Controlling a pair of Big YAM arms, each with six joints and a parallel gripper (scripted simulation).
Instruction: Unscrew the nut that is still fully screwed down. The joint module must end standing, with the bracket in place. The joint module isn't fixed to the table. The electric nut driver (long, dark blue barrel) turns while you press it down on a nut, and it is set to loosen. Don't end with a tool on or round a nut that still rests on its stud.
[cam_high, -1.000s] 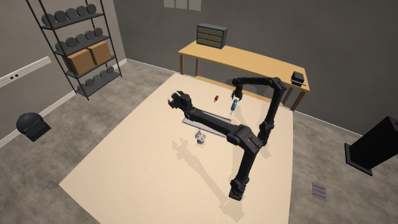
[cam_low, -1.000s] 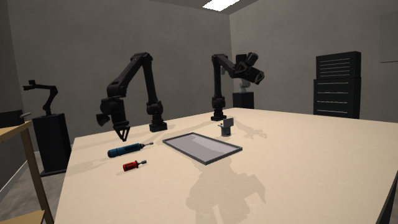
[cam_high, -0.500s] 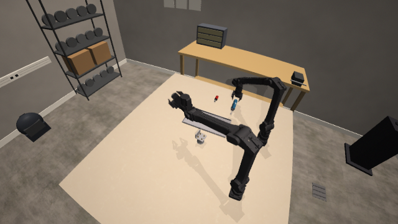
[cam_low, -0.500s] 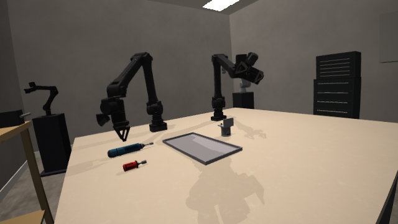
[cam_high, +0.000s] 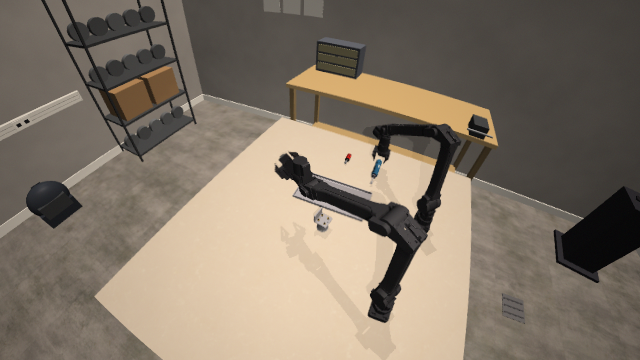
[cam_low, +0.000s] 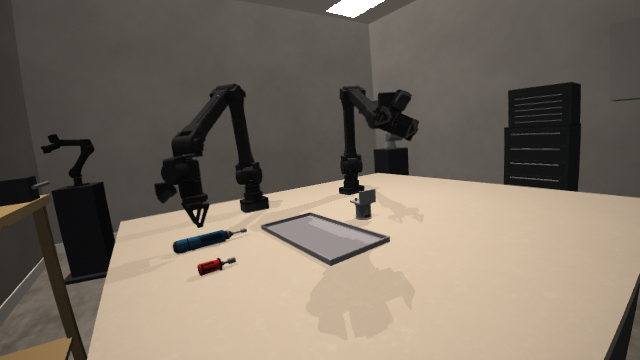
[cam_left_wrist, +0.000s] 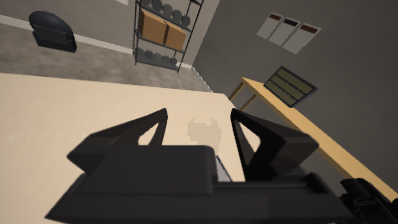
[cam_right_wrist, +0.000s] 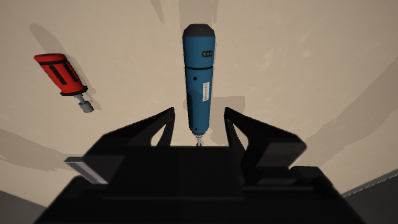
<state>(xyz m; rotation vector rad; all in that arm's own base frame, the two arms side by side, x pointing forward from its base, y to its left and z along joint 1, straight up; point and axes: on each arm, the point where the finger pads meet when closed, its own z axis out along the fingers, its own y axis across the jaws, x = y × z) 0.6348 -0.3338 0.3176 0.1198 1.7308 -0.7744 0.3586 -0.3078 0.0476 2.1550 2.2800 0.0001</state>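
My left hand is 250 mm past the bracket and 260 mm above it. Round my left hand: red-handled tool 80 mm behind, 550 mm to the right, 320 mm below; grey tray 180 mm behind, 220 mm to the right, 330 mm below; joint module 250 mm behind, 300 mm below.
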